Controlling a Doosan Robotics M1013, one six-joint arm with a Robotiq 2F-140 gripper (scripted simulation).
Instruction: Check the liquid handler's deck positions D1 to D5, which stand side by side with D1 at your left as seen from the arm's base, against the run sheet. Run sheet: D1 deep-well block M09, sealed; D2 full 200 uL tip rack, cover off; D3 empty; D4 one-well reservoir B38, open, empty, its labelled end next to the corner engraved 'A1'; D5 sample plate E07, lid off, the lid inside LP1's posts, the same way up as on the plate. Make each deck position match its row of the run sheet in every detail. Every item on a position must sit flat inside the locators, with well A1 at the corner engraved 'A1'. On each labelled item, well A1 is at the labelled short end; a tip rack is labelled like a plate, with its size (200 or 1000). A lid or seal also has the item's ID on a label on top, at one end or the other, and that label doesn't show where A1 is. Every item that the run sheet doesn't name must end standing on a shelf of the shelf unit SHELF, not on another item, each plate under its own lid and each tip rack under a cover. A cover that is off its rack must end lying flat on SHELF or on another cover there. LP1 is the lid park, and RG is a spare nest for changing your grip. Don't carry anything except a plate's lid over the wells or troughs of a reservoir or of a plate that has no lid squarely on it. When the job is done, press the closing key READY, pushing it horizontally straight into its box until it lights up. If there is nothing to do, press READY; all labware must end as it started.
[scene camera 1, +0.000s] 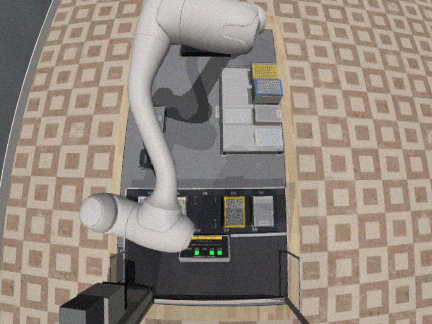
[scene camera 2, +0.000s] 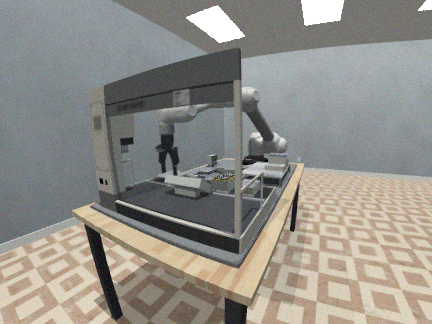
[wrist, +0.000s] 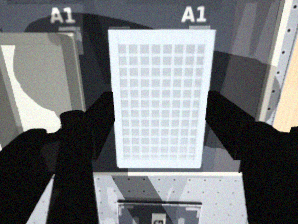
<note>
In view: the gripper (wrist: 159, 105) and a white well plate (wrist: 160, 79).
</note>
